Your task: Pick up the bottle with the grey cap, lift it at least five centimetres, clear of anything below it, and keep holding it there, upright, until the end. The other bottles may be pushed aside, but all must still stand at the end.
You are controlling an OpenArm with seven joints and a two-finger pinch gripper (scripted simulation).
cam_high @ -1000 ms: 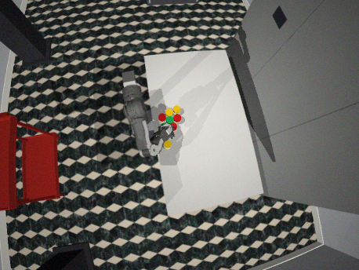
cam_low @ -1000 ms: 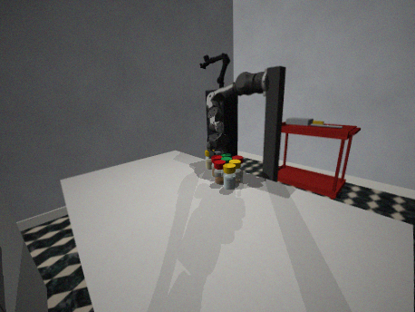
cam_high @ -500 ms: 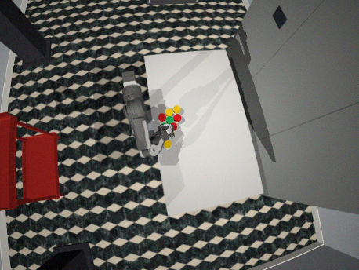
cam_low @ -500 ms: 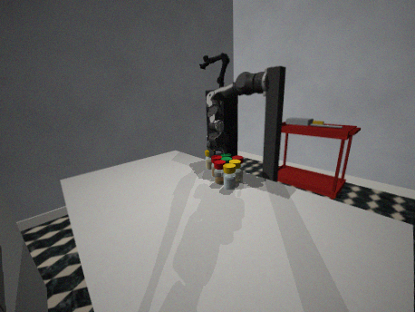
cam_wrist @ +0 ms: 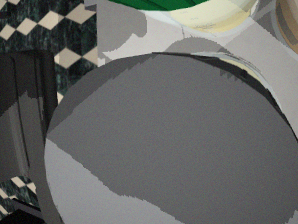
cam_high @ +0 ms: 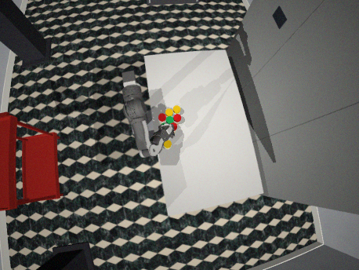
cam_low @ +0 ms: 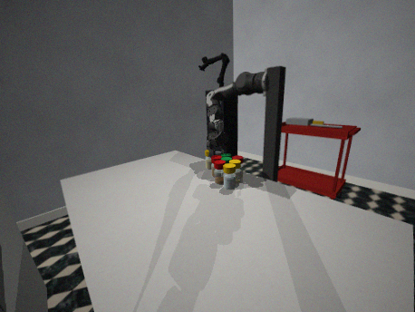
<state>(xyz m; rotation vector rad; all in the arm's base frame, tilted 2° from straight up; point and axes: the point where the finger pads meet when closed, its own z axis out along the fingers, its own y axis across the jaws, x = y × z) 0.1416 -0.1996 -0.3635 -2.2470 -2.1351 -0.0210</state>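
My hand is 4 cm above the grey-capped bottle. Also, from my hand: yellow-capped bottle: 6 cm to the right, 4 cm below; red-capped bottle: 10 cm ahead, 11 cm to the left, 4 cm below.
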